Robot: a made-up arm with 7 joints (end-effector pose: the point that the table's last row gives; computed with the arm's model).
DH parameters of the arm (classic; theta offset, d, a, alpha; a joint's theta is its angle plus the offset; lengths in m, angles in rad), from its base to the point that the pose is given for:
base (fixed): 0 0 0 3.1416
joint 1: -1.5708 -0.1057 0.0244 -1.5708
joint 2: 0 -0.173 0.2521 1.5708
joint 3: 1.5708 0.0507 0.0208 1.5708
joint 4: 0 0.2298 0.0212 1.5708
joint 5: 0 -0.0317 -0.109 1.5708
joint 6: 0 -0.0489 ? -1.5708
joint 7: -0.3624 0 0.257 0
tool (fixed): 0.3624 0.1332 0 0
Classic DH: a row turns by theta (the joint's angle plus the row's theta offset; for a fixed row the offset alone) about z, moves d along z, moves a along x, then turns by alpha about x.
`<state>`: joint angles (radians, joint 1 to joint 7).
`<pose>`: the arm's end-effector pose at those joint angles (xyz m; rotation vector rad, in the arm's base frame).
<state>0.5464 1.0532 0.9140 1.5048 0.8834 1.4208 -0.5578</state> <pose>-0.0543 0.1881 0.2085 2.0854 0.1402 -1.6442</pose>
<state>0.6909 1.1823 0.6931 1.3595 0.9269 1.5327 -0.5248</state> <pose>-0.0301 0.1711 0.2338 2.2059 -0.3115 -1.5383</pose>
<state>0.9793 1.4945 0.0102 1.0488 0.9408 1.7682 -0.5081</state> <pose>-0.0210 0.1292 0.2878 2.3554 -1.4046 -0.9671</pose>
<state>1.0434 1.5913 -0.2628 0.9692 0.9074 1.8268 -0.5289</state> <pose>-0.0311 0.1206 0.2988 2.3448 -1.6939 -0.6670</pose>
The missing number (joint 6, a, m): -0.0591
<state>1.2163 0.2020 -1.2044 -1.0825 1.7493 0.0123 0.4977</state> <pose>0.1042 0.5610 0.0900 -1.3378 -0.7340 1.8428</pose>
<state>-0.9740 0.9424 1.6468 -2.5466 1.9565 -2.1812 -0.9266</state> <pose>0.0098 0.1510 0.4556 -2.3150 0.0987 -1.5616</pose>
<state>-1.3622 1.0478 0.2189 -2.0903 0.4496 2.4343 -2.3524</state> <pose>-0.0377 0.1391 0.5200 -2.0746 0.2365 -0.2947</pose>
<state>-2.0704 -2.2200 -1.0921 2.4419 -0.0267 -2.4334 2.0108</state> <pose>0.5540 -0.4780 -0.2133 0.9019 -0.2219 -0.4555</pose>
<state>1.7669 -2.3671 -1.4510 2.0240 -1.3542 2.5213 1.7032</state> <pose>-0.0662 0.6985 0.2139 -1.8617 -0.7899 -2.1955</pose>
